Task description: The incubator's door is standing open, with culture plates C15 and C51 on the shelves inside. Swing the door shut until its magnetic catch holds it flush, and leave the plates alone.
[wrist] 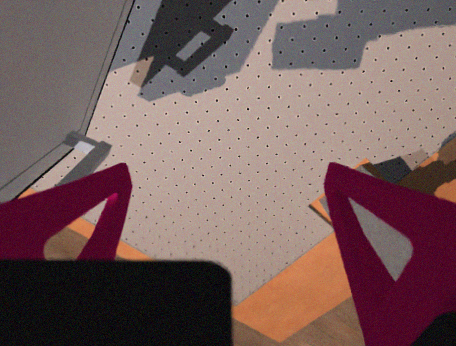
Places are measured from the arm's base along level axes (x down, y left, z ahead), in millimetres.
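Where they show: gripper, between the fingertips: [227,173].
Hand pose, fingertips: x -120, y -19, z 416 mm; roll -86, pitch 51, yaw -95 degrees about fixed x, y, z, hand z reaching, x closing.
Note:
Each offset is from my fingertips to the top centre of the thing. "*": to the spot under its first point. Level surfaces: height alone.
A large grey panel of the incubator @(* dx +71, dy +36, dz +113 mm) [45,65] fills the upper left of the wrist view. A grey bar handle @(* dx +127, dy +111, dz +63 mm) [96,159] stands out from its lower right edge, just above and left of the left fingertip; its lower part is hidden behind that finger. How far the door stands from flush cannot be told here. Plates C15 and C51 and the shelves do not show. My gripper [227,173] is open wide, with its two dark red fingers apart and no object between them. Whether the left finger touches the handle cannot be told.
A pale perforated board @(dx +351 mm) [240,135] lies below, with dark shadows across its upper part. An orange strip [292,290] borders it at the bottom. Dark and brown shapes lie at the right, partly behind the right finger. A black block [110,305] covers the lower left.

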